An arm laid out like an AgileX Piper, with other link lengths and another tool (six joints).
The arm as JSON. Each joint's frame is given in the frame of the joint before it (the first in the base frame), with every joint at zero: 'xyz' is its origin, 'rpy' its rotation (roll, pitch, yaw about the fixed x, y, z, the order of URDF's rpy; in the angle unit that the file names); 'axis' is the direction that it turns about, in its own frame. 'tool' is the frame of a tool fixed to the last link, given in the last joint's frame.
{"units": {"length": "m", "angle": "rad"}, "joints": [
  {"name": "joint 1", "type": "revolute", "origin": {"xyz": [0.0, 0.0, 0.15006], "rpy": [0.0, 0.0, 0.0]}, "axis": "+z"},
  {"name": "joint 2", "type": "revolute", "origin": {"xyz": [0.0, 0.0, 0.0], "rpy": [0.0, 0.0, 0.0]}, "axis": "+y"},
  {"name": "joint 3", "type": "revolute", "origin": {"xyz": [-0.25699, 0.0, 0.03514], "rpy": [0.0, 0.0, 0.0]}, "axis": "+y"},
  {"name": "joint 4", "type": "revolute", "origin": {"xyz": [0.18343, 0.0, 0.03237], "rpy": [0.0, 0.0, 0.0]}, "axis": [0.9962, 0.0, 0.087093]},
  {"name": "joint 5", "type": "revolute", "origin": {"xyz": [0.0, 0.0, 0.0], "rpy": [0.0, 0.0, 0.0]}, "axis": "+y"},
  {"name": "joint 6", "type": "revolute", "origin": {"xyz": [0.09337, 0.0, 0.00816], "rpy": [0.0, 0.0, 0.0]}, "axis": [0.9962, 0.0, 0.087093]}
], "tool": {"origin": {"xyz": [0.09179, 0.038, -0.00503], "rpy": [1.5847, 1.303, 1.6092]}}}
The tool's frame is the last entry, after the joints.
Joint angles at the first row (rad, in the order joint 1, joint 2, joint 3, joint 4, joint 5, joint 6):
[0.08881, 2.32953, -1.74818, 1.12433, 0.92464, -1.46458]
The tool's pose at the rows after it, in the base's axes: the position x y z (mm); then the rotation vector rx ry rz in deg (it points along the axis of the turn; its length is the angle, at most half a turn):
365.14, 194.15, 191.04, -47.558, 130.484, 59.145
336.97, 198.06, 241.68, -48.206, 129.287, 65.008
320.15, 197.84, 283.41, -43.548, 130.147, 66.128
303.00, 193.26, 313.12, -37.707, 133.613, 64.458
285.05, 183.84, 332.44, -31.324, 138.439, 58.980
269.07, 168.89, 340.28, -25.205, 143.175, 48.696
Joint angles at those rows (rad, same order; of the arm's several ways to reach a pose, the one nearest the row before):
[0.08881, 2.19631, -1.74816, 1.12738, 1.06186, -1.37178]
[0.08882, 2.07903, -1.74820, 1.12222, 1.17587, -1.25103]
[0.08882, 1.96332, -1.74819, 1.09614, 1.19958, -1.09167]
[0.08953, 1.85222, -1.74777, 1.01729, 1.21057, -0.90492]
[0.09485, 1.73963, -1.74771, 0.88081, 1.22217, -0.70743]
[0.11470, 1.63334, -1.74774, 0.68430, 1.23455, -0.52490]

